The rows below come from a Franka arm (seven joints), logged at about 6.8 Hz.
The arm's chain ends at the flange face. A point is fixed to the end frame.
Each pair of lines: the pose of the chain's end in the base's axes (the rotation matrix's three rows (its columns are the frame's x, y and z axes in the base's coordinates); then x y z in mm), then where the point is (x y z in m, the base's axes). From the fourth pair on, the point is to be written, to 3 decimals.
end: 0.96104 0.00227 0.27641; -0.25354 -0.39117 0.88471; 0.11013 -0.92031 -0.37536; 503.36 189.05 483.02
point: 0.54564 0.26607 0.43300
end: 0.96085 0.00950 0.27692; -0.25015 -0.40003 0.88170; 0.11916 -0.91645 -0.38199; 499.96 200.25 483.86
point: 0.54241 0.27688 0.43339
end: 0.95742 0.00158 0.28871; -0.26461 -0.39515 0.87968; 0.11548 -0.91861 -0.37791; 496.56 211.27 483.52
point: 0.53999 0.28756 0.43336
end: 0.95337 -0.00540 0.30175; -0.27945 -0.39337 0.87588; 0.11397 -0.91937 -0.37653; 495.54 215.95 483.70
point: 0.540 0.292 0.434
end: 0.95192 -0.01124 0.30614; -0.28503 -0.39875 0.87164; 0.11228 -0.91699 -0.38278; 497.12 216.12 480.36
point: 0.542 0.291 0.430
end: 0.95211 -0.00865 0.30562; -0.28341 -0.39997 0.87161; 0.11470 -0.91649 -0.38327; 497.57 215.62 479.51
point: 0.542 0.291 0.429
